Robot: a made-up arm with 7 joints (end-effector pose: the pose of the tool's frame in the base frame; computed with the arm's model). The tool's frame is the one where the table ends.
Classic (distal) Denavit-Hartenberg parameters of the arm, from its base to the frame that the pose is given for. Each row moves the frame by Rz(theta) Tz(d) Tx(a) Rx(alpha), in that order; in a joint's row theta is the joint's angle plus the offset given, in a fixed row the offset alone. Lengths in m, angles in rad.
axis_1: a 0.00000  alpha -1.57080  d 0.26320  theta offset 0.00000
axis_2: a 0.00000  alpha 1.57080  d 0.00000  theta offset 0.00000
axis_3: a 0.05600  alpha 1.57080  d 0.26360  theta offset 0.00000
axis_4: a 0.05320  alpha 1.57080  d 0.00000  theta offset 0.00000
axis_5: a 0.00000  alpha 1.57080  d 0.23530  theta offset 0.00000
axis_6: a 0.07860  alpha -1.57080  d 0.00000  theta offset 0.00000
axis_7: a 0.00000  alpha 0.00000  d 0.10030  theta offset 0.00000
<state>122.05 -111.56 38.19 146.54 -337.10 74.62 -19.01</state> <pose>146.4 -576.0 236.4 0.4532 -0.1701 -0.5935 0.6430</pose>
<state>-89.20 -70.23 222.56 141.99 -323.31 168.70 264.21</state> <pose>-162.1 373.6 307.5 0.4941 -0.4464 0.6242 0.4087</pose>
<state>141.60 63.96 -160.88 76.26 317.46 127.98 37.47</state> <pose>-13.8 22.1 595.9 0.6021 -0.6805 0.1515 0.3892</pose>
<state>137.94 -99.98 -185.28 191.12 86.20 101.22 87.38</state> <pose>479.4 -274.8 203.4 -0.3922 0.6517 0.3157 0.5672</pose>
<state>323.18 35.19 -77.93 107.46 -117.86 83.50 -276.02</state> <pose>-4.2 -429.6 637.4 -0.0309 -0.2340 -0.1656 0.9575</pose>
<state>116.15 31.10 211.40 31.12 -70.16 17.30 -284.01</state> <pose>260.5 -96.0 379.3 0.8023 -0.3182 0.3635 0.3507</pose>
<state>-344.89 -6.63 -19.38 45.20 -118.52 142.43 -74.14</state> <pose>247.0 -135.4 487.8 0.3625 0.1355 -0.8183 0.4249</pose>
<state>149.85 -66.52 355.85 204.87 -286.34 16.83 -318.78</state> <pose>512.1 -259.1 342.2 0.6680 0.1225 0.3878 0.6232</pose>
